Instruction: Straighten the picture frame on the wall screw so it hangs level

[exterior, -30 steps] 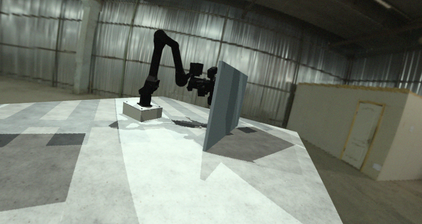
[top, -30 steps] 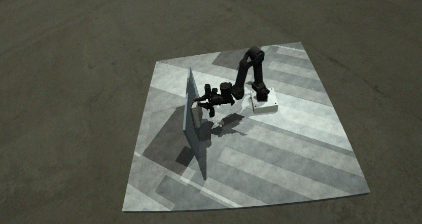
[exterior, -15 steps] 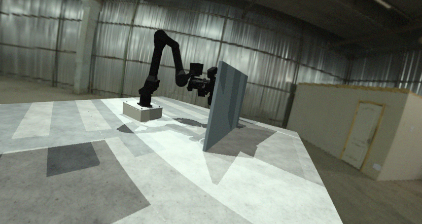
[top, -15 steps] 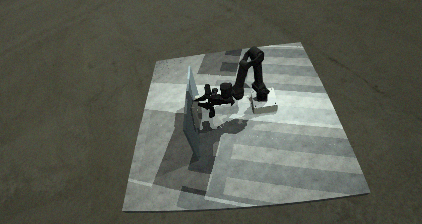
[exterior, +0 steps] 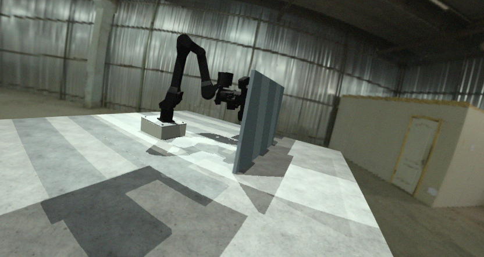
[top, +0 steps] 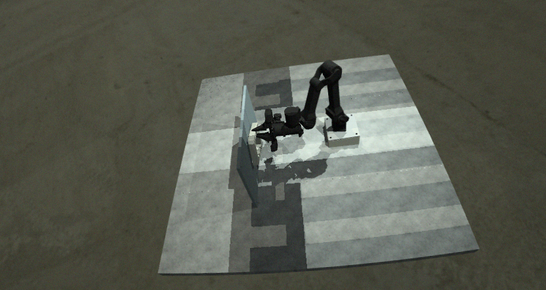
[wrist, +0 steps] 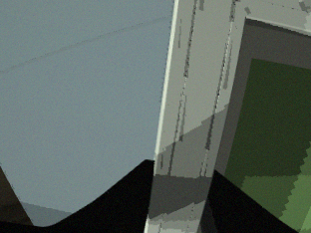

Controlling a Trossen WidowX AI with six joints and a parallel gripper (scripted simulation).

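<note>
Right now the picture frame is 50 mm below my gripper tip and 20 mm to the left of it. From my gripper tip the other things lie so: grey-blue wall panel: 60 mm below, 20 mm to the left, 10 mm ahead.
</note>
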